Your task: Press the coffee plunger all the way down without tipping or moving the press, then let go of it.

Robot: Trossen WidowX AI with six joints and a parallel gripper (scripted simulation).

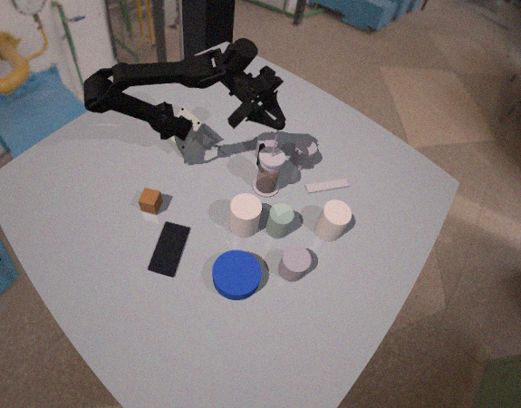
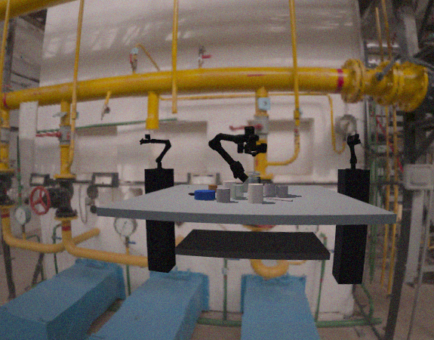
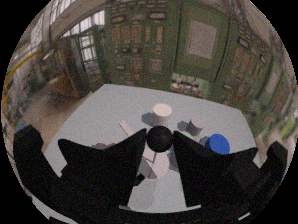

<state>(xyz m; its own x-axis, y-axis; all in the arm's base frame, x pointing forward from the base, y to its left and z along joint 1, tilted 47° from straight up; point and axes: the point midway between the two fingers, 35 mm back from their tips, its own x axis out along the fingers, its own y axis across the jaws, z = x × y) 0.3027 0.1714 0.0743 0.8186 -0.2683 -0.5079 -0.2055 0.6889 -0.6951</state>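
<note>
Right now the coffee press is 2 cm behind my gripper tip, 1 cm to the left of it and 13 cm below it. Also, from my gripper tip: blue disc (13 cm ahead, 27 cm to the right, 24 cm below); then flat white bar (12 cm ahead, 15 cm to the left, 26 cm below); then green cylinder (11 cm ahead, 9 cm to the right, 22 cm below).
</note>
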